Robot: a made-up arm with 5 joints.
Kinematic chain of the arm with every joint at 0, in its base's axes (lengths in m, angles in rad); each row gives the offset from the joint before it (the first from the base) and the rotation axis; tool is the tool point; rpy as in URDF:
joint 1: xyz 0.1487 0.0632 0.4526 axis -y
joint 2: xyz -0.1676 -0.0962 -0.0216 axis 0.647 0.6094 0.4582
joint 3: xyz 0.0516 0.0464 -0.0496 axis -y
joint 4: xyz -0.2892 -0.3 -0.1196 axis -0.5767 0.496 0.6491
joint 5: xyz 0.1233 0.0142 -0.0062 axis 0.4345 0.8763 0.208
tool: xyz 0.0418 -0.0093 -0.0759 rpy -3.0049 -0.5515 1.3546
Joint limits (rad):
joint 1: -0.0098..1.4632
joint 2: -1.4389..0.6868
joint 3: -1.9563..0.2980
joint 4: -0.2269..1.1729
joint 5: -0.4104..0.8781
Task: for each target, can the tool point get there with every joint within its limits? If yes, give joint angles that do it. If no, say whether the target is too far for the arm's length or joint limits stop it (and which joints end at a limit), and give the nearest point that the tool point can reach.
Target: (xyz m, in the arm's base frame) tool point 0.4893 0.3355 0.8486
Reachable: no: joint limits stop it (at a limit: joint 1, joint 3, joint 5) | nearest point 0.4822 -0.1675 0.1936 | short by 0.826 m
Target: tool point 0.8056 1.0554 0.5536
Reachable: no: too far | nearest point 0.5131 -0.1126 0.1213 | short by 1.279 m
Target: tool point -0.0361 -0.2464 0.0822
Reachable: yes | joints 0.8811 -0.2084 -0.8419 0.1062 0.4922
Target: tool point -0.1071 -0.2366 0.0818
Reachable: yes | joints 0.3555 0.2559 -0.2281 0.2972 0.6466
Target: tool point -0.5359 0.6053 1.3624
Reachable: no: too far | nearest point -0.3503 0.0487 0.6525 | short by 0.921 m
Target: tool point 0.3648 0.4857 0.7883
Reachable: no: joint limits stop it (at a limit: joint 1, joint 2, joint 3, joint 5) | nearest point -0.3066 0.0807 0.5261 | short by 0.827 m
